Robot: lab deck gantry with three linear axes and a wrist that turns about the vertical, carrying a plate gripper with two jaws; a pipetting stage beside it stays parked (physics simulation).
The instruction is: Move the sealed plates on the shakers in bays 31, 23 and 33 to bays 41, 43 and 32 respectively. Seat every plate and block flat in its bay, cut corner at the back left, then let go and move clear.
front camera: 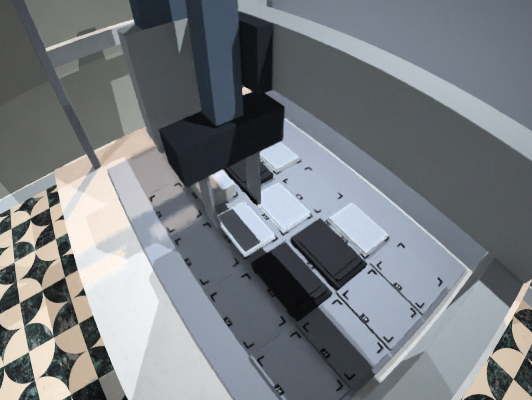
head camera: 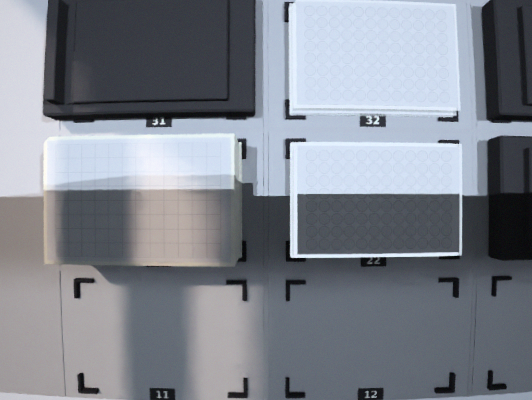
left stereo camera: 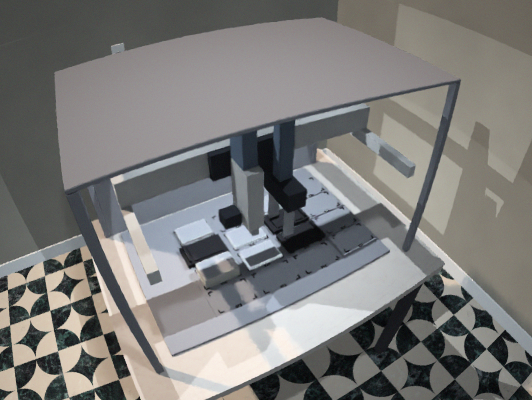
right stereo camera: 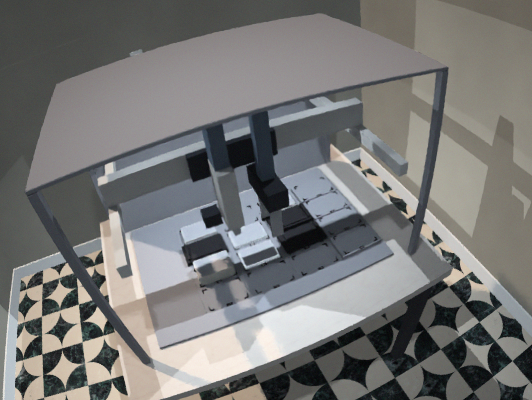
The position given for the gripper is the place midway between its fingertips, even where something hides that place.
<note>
In view: the gripper (front camera: 233, 208), a tall white block (head camera: 173, 199), a back wall (front camera: 477, 53) and a shaker (front camera: 294, 240).
The tall white block shows as well in the front camera view (front camera: 223, 188), in the left stereo camera view (left stereo camera: 220, 268) and in the right stereo camera view (right stereo camera: 218, 266). The gripper shows as well in the left stereo camera view (left stereo camera: 280, 226) and in the right stereo camera view (right stereo camera: 272, 226).
</note>
